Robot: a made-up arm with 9 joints. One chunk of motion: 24 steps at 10 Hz.
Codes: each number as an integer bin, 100 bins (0 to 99) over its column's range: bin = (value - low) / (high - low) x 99, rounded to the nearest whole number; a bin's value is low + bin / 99 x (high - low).
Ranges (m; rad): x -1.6..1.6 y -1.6..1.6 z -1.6..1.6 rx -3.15..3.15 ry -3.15..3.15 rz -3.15..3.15
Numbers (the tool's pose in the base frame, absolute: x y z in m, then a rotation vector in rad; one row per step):
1: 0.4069 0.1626 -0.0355 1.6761 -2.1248 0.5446
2: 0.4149 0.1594 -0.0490 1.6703 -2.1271 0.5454
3: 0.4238 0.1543 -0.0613 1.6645 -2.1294 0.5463
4: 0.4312 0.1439 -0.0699 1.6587 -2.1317 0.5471
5: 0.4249 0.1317 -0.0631 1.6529 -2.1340 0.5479
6: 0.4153 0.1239 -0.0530 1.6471 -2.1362 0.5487
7: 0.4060 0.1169 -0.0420 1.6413 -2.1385 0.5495
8: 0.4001 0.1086 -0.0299 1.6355 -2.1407 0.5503
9: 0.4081 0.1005 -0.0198 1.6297 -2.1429 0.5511
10: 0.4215 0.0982 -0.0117 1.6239 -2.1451 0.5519
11: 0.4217 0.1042 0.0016 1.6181 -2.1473 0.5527
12: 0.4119 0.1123 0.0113 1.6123 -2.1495 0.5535
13: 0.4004 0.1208 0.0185 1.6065 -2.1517 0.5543
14: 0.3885 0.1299 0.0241 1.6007 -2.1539 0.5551
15: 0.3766 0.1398 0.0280 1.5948 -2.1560 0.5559
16: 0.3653 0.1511 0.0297 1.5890 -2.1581 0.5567
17: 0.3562 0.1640 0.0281 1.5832 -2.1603 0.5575
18: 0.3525 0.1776 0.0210 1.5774 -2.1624 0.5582
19: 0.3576 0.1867 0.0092 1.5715 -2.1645 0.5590
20: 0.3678 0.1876 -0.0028 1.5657 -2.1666 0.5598
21: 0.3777 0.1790 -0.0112 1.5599 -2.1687 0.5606
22: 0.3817 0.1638 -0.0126 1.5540 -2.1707 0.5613
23: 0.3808 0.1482 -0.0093 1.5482 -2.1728 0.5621
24: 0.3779 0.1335 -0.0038 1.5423 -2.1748 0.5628
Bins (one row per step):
1: 62 55 48 76 16 58
2: 62 54 48 76 16 58
3: 63 54 48 76 16 58
4: 63 54 47 76 16 58
5: 63 54 48 75 16 58
6: 62 53 48 75 16 58
7: 62 53 48 75 16 58
8: 62 53 49 75 16 58
9: 62 53 49 75 16 58
10: 63 53 49 75 16 58
11: 63 53 50 75 16 58
12: 62 53 50 75 16 58
13: 62 53 50 75 16 58
14: 62 54 50 75 16 58
15: 61 54 50 75 16 58
16: 61 54 50 74 16 58
17: 61 55 50 74 16 58
18: 60 55 50 74 16 58
19: 61 55 50 74 15 58
20: 61 55 49 74 15 58
21: 61 55 49 74 15 58
22: 61 55 49 74 15 58
23: 61 54 49 74 15 58
24: 61 54 49 74 15 58

